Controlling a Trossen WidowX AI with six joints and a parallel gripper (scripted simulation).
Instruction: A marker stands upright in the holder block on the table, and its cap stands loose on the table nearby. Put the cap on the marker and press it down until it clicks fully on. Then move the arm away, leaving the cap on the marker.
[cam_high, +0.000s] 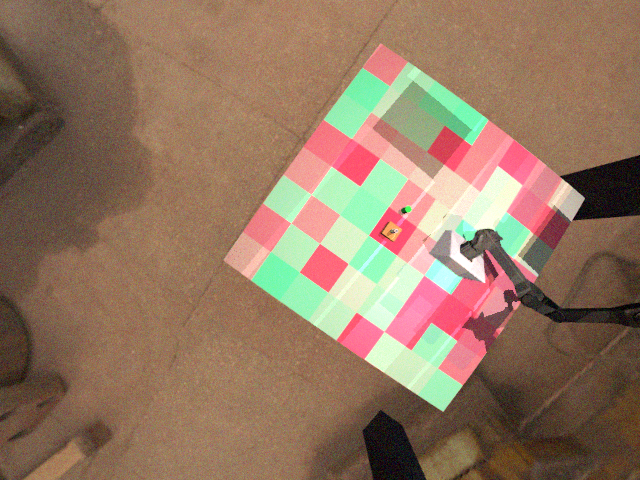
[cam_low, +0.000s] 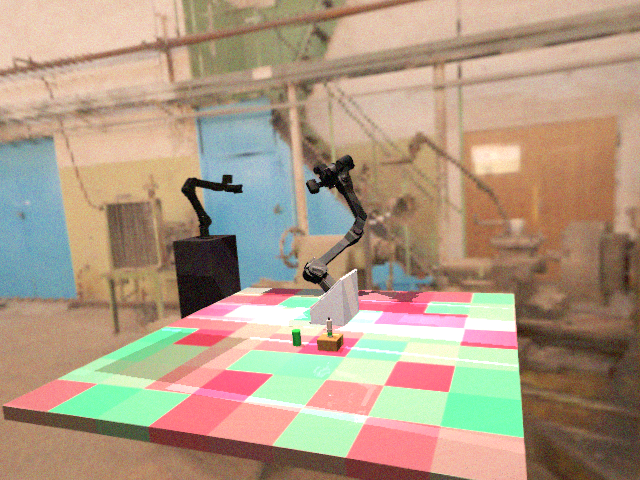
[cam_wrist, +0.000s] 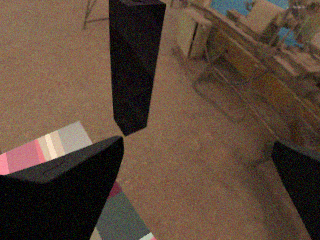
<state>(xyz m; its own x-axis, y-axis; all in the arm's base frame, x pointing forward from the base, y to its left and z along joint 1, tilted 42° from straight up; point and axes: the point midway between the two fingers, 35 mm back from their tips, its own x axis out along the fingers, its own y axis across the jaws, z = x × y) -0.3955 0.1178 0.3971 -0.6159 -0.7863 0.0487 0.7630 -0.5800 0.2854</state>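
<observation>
The green cap lies 700 mm ahead of my gripper tip, 190 mm to the left of it and 460 mm below it. Round my gripper tip: holder block (690 mm ahead, 310 mm to the left, 470 mm below).
</observation>
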